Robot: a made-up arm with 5 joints. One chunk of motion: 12 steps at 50 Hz.
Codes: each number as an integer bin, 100 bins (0 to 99) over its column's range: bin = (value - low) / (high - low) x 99, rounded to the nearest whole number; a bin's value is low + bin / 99 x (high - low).
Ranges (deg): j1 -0.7..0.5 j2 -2..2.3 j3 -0.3..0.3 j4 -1.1..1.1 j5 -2.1..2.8
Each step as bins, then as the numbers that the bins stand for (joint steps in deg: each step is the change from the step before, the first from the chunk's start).
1 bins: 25 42 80 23 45
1 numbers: -0.397 -0.176 0.185 -0.589 0.127
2 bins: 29 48 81 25 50
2 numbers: -0.348 0.085 0.191 -0.544 0.375
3 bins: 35 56 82 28 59
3 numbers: -0.276 0.432 0.197 -0.478 0.820
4 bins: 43 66 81 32 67
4 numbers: -0.179 0.867 0.191 -0.389 1.216
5 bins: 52 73 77 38 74
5 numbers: -0.070 1.171 0.167 -0.256 1.563
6 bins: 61 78 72 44 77
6 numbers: 0.039 1.388 0.136 -0.122 1.711
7 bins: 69 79 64 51 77
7 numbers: 0.136 1.431 0.088 0.033 1.711
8 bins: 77 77 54 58 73
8 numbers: 0.233 1.344 0.027 0.189 1.513
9 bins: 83 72 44 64 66
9 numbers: 0.306 1.127 -0.033 0.322 1.167
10 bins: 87 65 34 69 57
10 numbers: 0.355 0.823 -0.094 0.433 0.721
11 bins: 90 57 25 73 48
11 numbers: 0.391 0.476 -0.148 0.522 0.276
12 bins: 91 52 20 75 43
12 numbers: 0.403 0.259 -0.179 0.567 0.028
